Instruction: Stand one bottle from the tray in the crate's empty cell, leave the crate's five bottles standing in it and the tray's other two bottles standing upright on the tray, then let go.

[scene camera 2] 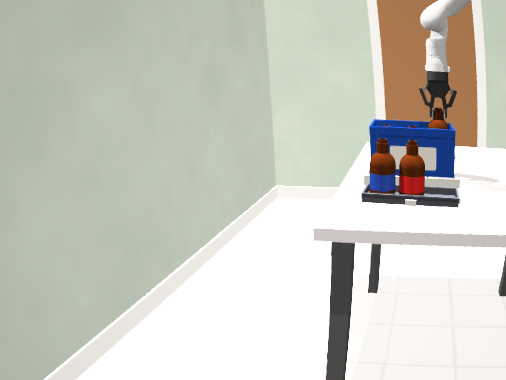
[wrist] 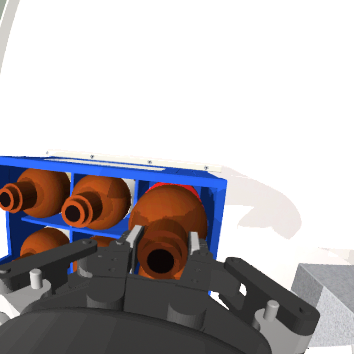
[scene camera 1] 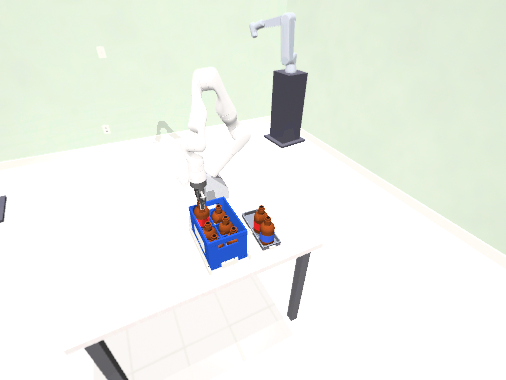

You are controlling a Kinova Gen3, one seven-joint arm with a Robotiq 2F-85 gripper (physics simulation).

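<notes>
My gripper is shut on the neck of a brown bottle with a red label. This bottle is upright, its lower part inside a corner cell of the blue crate. Its shoulder stands above the rim, higher than the crate's other bottles; its base is hidden. Several other brown bottles stand in the other cells. A red-labelled bottle and a blue-labelled bottle stand upright on the grey tray.
The tray lies beside the crate, a narrow gap between them. The white table's edge runs past the crate and tray. A grey block shows at the right in the wrist view. Another arm stands on a dark pedestal farther back.
</notes>
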